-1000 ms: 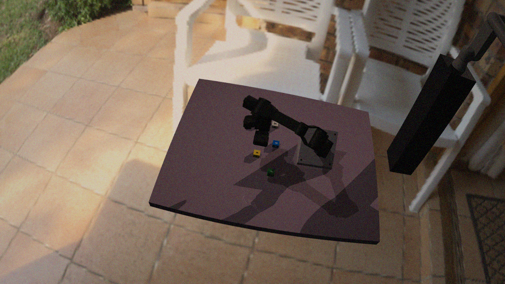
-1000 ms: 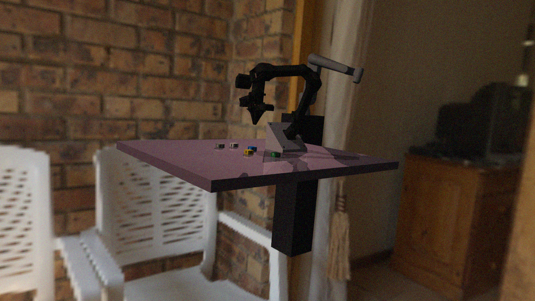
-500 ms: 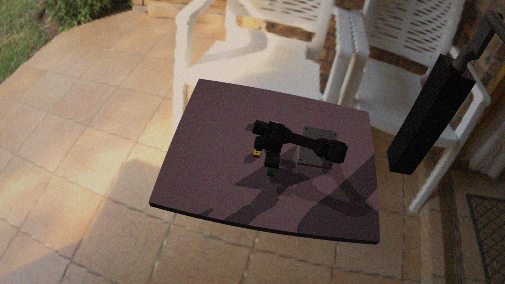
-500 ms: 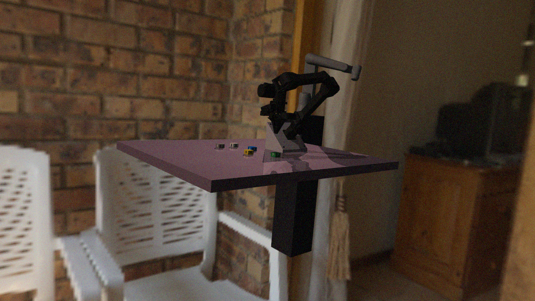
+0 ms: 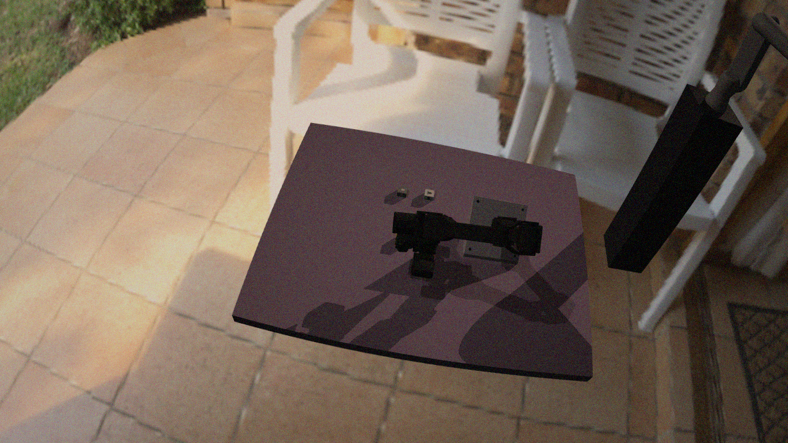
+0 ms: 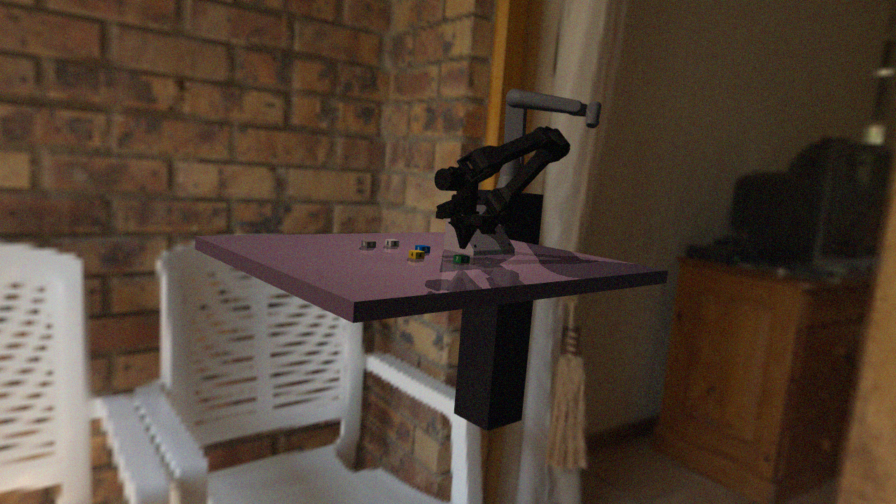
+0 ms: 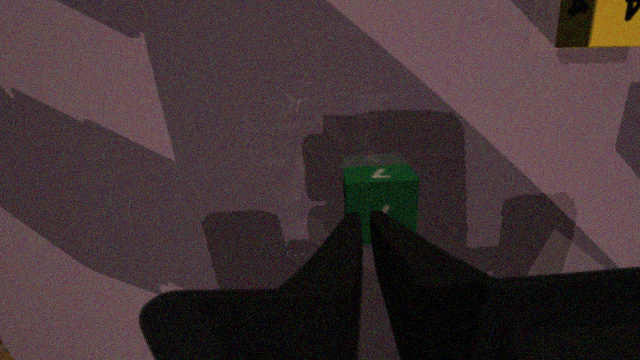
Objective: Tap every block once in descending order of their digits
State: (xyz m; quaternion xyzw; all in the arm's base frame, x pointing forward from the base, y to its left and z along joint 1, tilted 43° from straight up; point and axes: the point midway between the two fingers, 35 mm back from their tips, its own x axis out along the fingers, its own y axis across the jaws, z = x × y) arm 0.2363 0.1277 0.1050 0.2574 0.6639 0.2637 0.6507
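Now: gripper tip 3 cm above the green block, 1 cm to the left of it and 1 cm past it. Round my gripper tip: blue block (19 cm to the right, 3 cm below, 1 cm behind); yellow block (11 cm to the right, 7 cm ahead, 3 cm below); white block (32 cm to the right, 3 cm below, 1 cm ahead).
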